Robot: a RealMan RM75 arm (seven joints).
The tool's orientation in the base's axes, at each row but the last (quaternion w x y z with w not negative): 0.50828, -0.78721, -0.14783, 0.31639; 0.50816, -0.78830, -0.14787, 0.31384; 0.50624, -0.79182, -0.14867, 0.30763; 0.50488, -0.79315, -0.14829, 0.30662; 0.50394, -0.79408, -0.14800, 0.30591
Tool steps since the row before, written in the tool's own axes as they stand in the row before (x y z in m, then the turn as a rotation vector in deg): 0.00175, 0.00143, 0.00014, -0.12, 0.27, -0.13; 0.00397, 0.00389, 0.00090, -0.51, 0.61, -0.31; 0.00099, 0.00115, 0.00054, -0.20, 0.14, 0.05; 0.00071, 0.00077, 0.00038, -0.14, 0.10, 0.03; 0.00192, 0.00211, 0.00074, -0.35, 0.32, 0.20
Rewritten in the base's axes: 0.00111, 0.00044, -0.00193, -0.03, -0.28, -0.16; 0.00210, 0.00112, -0.00510, -0.24, -0.77, -0.28; 0.00033, 0.00042, -0.00152, -0.20, -0.14, -0.07; 0.00025, 0.00031, -0.00104, -0.13, -0.10, -0.05; 0.00085, 0.00062, -0.00275, -0.42, -0.19, -0.23
